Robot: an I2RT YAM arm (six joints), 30 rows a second.
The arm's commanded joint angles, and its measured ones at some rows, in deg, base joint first. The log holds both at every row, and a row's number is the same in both.
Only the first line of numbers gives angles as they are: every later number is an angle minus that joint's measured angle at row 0.
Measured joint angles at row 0:
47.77, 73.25, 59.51, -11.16, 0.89, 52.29
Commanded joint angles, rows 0 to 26:
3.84, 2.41, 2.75, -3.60, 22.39, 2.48
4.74, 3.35, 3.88, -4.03, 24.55, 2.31
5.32, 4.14, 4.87, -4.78, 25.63, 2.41
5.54, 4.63, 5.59, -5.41, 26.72, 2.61
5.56, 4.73, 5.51, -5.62, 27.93, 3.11
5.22, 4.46, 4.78, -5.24, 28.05, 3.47
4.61, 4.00, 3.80, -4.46, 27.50, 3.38
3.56, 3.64, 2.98, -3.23, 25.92, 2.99
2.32, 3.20, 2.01, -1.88, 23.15, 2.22
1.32, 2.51, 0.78, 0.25, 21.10, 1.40
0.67, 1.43, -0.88, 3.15, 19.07, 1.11
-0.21, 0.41, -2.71, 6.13, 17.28, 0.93
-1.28, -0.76, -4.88, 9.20, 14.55, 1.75
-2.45, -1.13, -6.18, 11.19, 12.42, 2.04
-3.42, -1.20, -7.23, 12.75, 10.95, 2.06
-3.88, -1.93, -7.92, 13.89, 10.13, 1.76
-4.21, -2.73, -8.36, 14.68, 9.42, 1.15
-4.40, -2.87, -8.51, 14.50, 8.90, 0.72
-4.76, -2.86, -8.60, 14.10, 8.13, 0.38
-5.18, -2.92, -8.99, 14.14, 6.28, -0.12
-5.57, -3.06, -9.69, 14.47, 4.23, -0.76
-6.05, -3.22, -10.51, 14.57, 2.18, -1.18
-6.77, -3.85, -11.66, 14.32, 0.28, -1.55
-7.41, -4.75, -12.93, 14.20, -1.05, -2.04
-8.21, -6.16, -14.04, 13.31, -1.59, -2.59
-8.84, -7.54, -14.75, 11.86, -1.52, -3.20
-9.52, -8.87, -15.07, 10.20, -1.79, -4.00
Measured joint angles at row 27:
-8.50, -6.60, -14.15, 10.91, 2.07, -1.11
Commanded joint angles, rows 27 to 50:
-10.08, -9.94, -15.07, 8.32, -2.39, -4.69
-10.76, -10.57, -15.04, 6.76, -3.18, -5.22
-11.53, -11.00, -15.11, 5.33, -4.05, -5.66
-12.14, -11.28, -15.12, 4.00, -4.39, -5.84
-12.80, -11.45, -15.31, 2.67, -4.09, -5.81
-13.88, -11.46, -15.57, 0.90, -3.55, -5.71
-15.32, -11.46, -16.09, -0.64, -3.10, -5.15
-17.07, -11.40, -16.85, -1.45, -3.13, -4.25
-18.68, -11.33, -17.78, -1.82, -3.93, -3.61
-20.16, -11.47, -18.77, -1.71, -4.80, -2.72
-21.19, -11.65, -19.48, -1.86, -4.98, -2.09
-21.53, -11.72, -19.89, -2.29, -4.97, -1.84
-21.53, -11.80, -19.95, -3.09, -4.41, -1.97
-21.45, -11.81, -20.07, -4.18, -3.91, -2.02
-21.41, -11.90, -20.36, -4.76, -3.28, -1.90
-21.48, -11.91, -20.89, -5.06, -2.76, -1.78
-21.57, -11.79, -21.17, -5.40, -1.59, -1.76
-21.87, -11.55, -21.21, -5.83, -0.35, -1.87
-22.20, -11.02, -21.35, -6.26, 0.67, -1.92
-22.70, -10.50, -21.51, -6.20, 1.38, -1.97
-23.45, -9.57, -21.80, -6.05, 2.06, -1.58
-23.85, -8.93, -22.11, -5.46, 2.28, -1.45
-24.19, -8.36, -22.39, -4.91, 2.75, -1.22
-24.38, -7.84, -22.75, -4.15, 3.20, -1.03
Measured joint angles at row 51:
-23.91, -8.87, -22.17, -5.18, 0.26, -2.36
